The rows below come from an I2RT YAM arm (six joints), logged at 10 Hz.
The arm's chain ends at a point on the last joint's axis. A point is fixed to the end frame.
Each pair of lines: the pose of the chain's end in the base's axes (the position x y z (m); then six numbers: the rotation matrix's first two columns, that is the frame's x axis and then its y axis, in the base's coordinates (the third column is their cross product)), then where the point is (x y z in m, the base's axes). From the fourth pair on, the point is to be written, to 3 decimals.
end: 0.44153 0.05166 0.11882 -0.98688 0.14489 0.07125 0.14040 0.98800 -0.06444
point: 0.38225 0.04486 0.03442
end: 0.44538 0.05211 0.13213 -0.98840 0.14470 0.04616 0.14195 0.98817 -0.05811
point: 0.38830 0.04554 0.04621
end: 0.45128 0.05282 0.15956 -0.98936 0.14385 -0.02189 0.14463 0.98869 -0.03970
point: 0.40036 0.04696 0.06981
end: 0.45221 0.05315 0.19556 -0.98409 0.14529 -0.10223 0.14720 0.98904 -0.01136
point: 0.409 0.049 0.102
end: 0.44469 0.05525 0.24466 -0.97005 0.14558 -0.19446 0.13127 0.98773 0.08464
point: 0.412 0.058 0.147
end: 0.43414 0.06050 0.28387 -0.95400 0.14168 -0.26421 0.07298 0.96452 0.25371
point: 0.410 0.078 0.185
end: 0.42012 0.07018 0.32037 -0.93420 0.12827 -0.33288 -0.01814 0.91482 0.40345
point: 0.404 0.102 0.223
